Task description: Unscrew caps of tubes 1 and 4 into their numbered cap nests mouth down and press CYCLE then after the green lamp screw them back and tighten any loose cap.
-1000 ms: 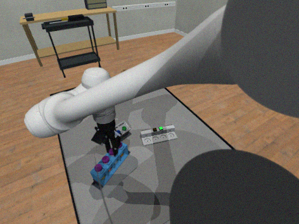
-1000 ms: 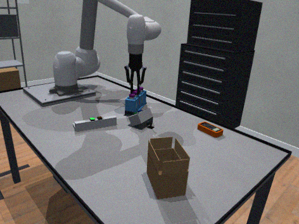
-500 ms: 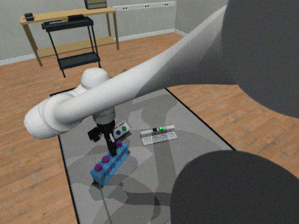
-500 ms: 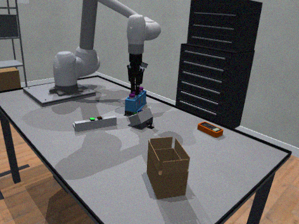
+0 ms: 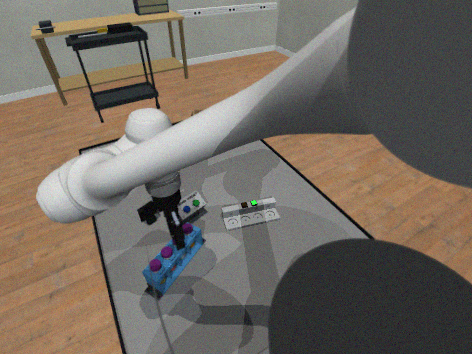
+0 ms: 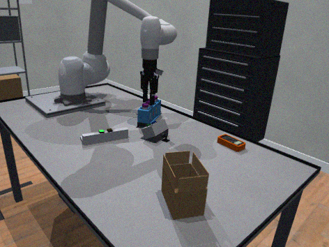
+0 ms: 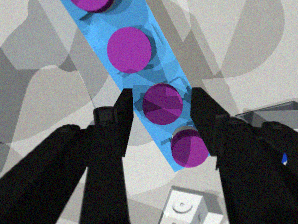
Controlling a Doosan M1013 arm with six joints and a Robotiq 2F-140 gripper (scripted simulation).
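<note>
My hand is 16 cm short of the green ready key, 12 cm to the left of it and 7 cm above it. Round my hand: grey key housing (17 cm ahead, 10 cm to the right, 9 cm below); blue cycle key (15 cm ahead, 8 cm to the right, 7 cm below); purple cap (9 cm to the left, 6 cm behind, 3 cm below).
</note>
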